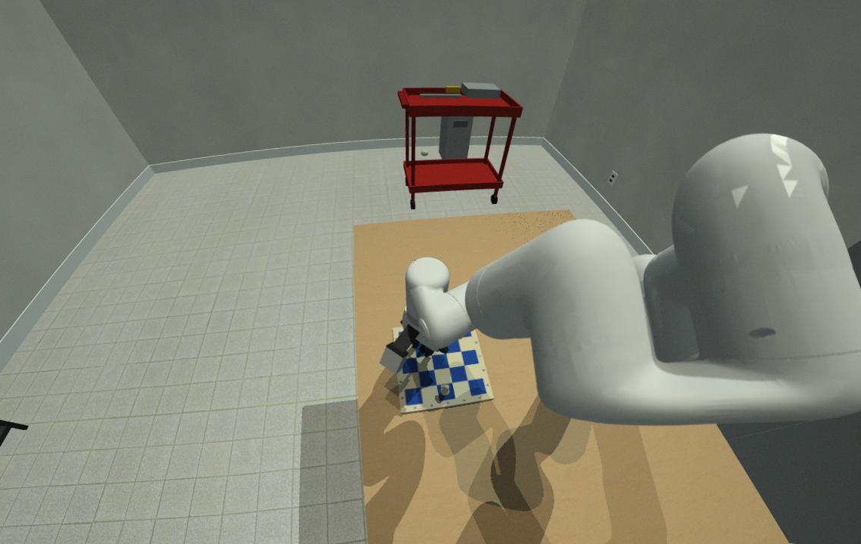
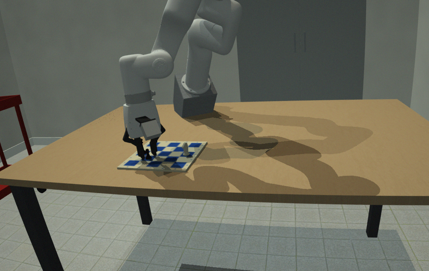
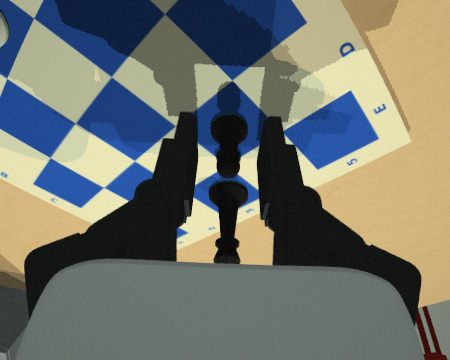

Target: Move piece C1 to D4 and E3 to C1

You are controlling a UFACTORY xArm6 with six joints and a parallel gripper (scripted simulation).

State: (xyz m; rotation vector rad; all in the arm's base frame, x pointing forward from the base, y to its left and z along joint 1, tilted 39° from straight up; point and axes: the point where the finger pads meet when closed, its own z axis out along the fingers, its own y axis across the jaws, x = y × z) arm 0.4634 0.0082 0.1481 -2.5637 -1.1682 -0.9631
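The black piece is 50 mm to the right of my hand and 30 mm behind it. Also, from my hand: white piece 100 mm to the left, 60 mm behind, 10 mm below; then blue-and-cream chessboard 40 mm behind, 30 mm to the left, 30 mm below.
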